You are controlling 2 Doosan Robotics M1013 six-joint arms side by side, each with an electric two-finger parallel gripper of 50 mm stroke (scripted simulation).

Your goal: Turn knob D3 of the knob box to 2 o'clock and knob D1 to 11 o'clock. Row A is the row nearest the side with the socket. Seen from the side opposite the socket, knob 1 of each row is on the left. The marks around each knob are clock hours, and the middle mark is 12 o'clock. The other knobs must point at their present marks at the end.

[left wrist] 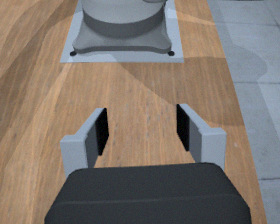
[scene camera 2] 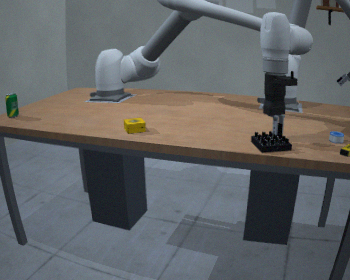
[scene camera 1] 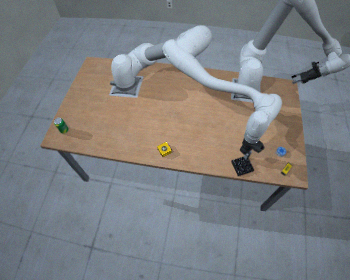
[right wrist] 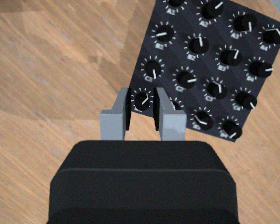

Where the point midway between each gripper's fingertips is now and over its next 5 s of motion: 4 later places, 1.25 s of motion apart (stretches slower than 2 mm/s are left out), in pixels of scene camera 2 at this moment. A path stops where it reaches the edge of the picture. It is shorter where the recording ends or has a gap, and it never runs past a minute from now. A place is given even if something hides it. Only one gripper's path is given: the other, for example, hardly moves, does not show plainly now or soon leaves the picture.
My right gripper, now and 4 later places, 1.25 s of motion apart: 277,133; 273,120; 264,118; 263,129; 263,132
